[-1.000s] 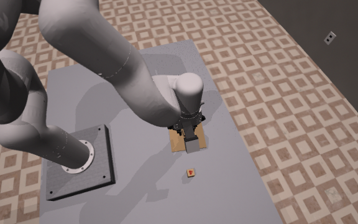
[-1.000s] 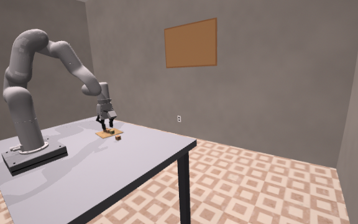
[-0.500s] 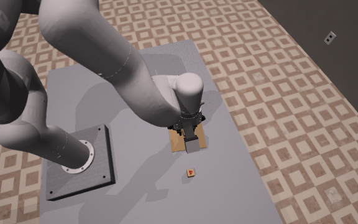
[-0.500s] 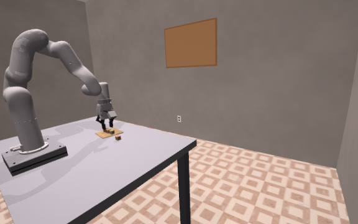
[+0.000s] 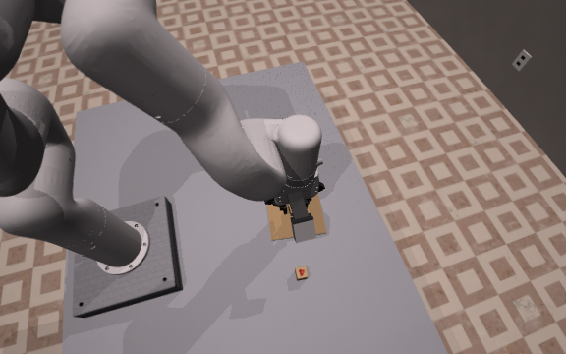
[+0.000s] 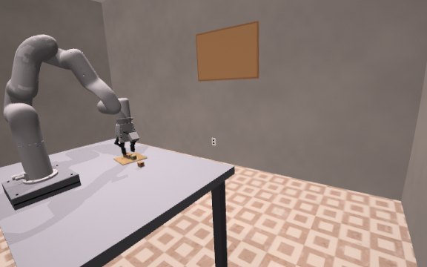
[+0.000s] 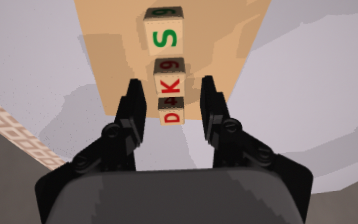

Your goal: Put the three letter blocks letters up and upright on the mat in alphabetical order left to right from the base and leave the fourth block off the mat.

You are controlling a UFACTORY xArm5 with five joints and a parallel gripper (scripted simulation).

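The tan mat is 50 mm below my hand. Round my hand: wooden letter block 40 mm to the left, 40 mm below.
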